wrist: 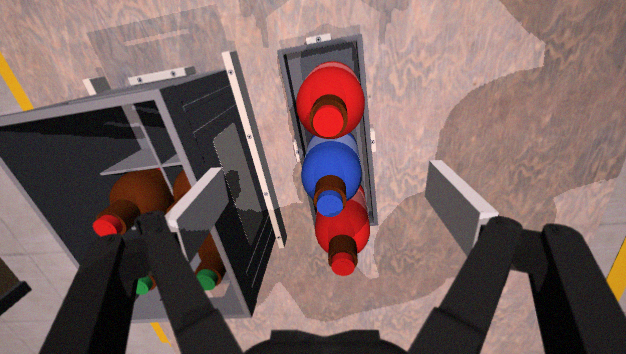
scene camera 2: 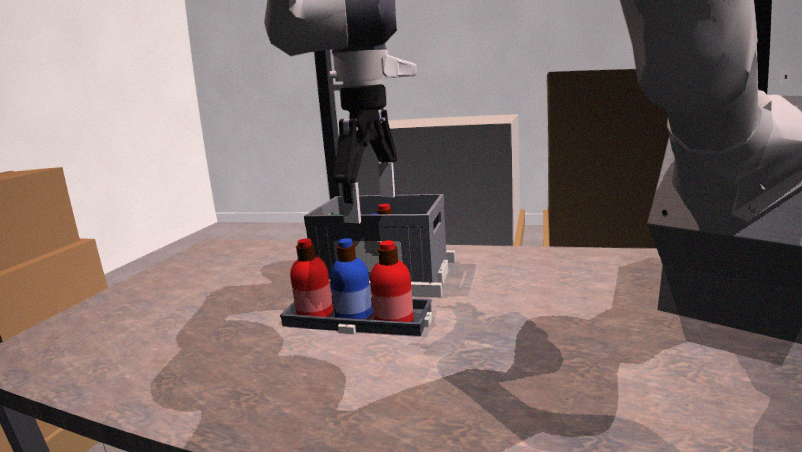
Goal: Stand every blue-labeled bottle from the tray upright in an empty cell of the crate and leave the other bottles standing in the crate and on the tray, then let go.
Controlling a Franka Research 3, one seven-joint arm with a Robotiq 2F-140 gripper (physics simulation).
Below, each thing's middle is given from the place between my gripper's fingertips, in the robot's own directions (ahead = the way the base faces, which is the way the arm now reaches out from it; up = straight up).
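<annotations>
My hand's 11 cm to the left of the long strip (wrist: 231, 60), 7 cm short of it, and it's 21 cm above the long strip.
</annotations>
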